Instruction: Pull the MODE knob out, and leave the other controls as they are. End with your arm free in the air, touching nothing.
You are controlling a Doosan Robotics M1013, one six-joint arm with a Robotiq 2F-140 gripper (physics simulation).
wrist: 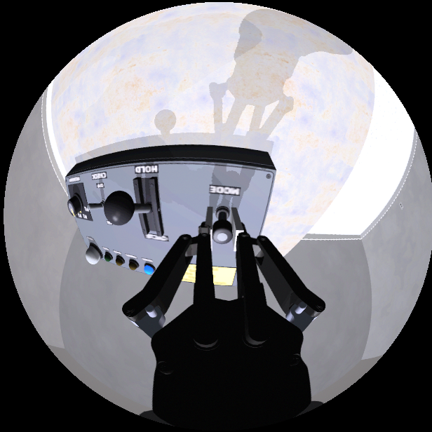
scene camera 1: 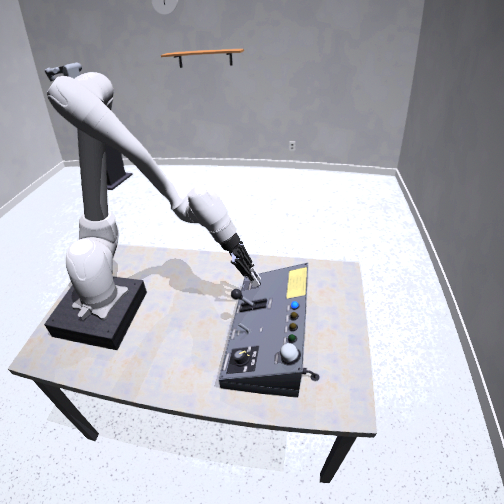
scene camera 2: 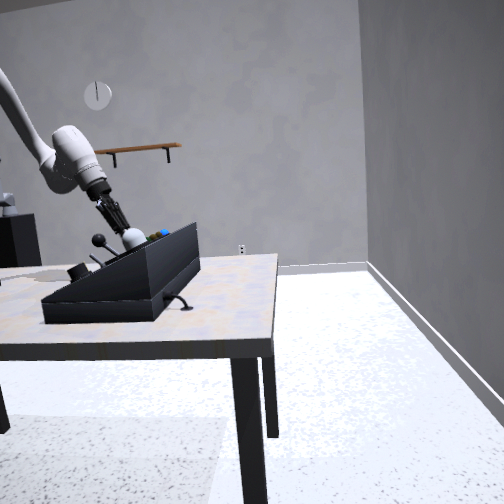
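Observation:
The MODE knob point(wrist: 222, 234), a dark stem with a light round cap, stands out of the sloped grey panel point(scene camera 1: 275, 312) point(scene camera 2: 125, 292) point(wrist: 250, 182) below the MODE label. My gripper point(scene camera 1: 255, 279) point(wrist: 221, 215) is shut on the knob, with one finger on each side of it in the wrist view. In scene camera 1 the fingers hide the knob. In scene camera 2 the fingertips are partly hidden behind the white dome point(scene camera 1: 289, 353) point(scene camera 2: 134, 240) point(wrist: 93, 254). The HOLD lever's black ball point(scene camera 1: 236, 294) point(scene camera 2: 98, 240) point(wrist: 119, 207) stands beside the gripper.
A small toggle point(scene camera 1: 243, 328) point(scene camera 2: 96, 259) and a rotary knob point(scene camera 1: 240, 355) point(scene camera 2: 77, 271) point(wrist: 74, 205) stand farther along the panel. A blue lamp point(scene camera 1: 295, 305) point(wrist: 149, 269) and several darker lamps line its upper side. A yellow label point(scene camera 1: 297, 283) point(wrist: 215, 274) lies near the MODE end.

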